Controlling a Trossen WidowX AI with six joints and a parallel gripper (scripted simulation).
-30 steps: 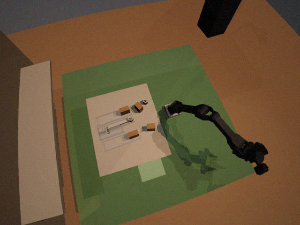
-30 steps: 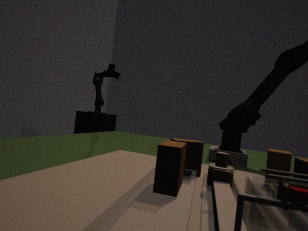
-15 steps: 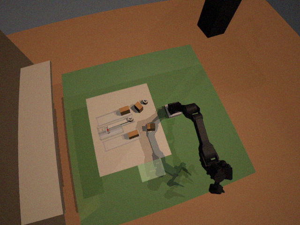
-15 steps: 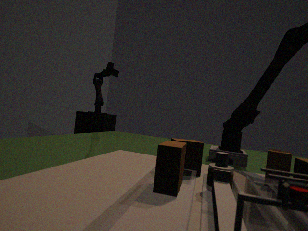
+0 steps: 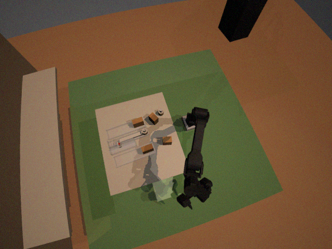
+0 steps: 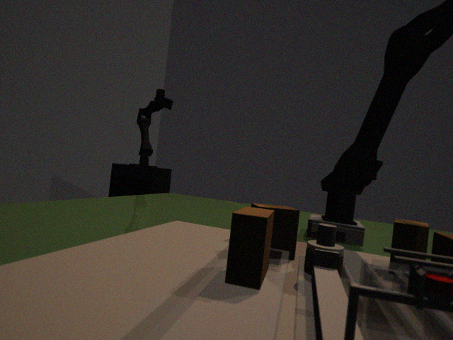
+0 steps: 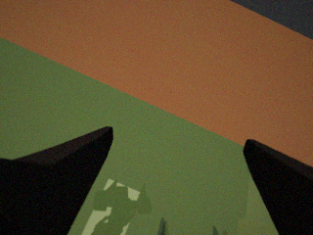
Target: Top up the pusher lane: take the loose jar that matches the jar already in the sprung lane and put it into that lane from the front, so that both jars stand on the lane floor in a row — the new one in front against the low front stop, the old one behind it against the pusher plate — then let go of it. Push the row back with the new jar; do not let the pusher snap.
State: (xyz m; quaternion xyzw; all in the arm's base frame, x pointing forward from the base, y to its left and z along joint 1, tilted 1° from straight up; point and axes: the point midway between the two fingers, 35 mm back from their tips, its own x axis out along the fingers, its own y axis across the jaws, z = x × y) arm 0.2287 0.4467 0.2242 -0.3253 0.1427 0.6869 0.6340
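My gripper tip is 52 cm to the left of the beige board, 23 cm above it and 16 cm short of it. From my gripper tip the other things lie so: long beige shelf: 61 cm ahead, 57 cm to the right, 14 cm above; then red-topped part: 51 cm to the right, 29 cm ahead, 16 cm below.
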